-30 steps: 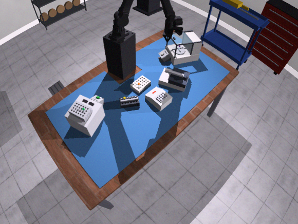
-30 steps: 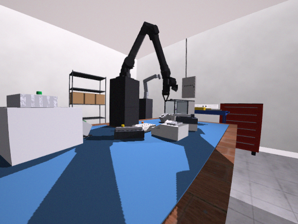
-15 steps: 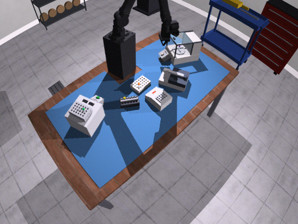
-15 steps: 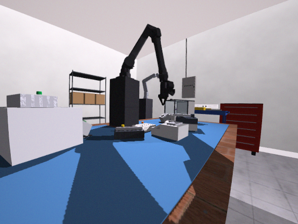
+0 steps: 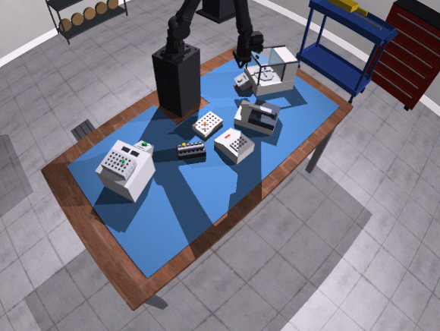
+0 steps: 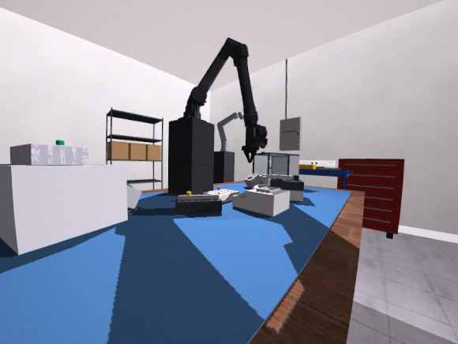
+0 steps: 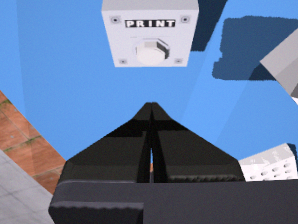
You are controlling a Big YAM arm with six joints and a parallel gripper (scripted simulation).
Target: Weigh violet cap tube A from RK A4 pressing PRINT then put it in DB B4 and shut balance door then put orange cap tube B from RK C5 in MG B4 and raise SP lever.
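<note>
The print key lies 90 mm below my hand. Round my hand: tube rack RK 320 mm to the right, 140 mm below, 80 mm ahead; violet-capped tube 130 mm to the left, 70 mm ahead, 60 mm below; SP lever 230 mm ahead, 110 mm to the right, 70 mm below.
</note>
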